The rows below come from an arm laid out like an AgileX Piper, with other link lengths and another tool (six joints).
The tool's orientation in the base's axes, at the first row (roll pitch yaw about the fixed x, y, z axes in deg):
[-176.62, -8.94, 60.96]
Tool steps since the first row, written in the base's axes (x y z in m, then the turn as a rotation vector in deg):
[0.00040, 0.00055, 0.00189, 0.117, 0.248, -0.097]
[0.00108, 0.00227, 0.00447, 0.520, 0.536, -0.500]
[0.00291, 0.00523, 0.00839, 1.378, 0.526, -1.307]
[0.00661, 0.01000, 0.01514, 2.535, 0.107, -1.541]
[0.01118, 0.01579, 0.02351, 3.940, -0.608, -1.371]
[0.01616, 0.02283, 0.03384, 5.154, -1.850, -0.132]
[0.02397, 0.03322, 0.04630, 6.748, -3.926, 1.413]
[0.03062, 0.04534, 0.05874, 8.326, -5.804, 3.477]
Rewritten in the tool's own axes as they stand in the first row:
[0.00096, -0.00002, -0.00176, 0.255, -0.010, 0.139]
[0.00317, -0.00039, -0.00401, 0.635, 0.230, 0.593]
[0.00722, -0.00043, -0.00735, 0.912, 1.034, 1.408]
[0.01416, 0.00015, -0.01313, 1.069, 2.262, 1.597]
[0.02265, 0.00091, -0.02032, 1.151, 3.826, 1.346]
[0.03273, 0.00132, -0.02924, 0.853, 5.410, -0.051]
[0.04738, 0.00250, -0.03963, 0.065, 7.708, -1.878]
[0.06297, 0.00183, -0.04975, -0.480, 9.867, -4.184]

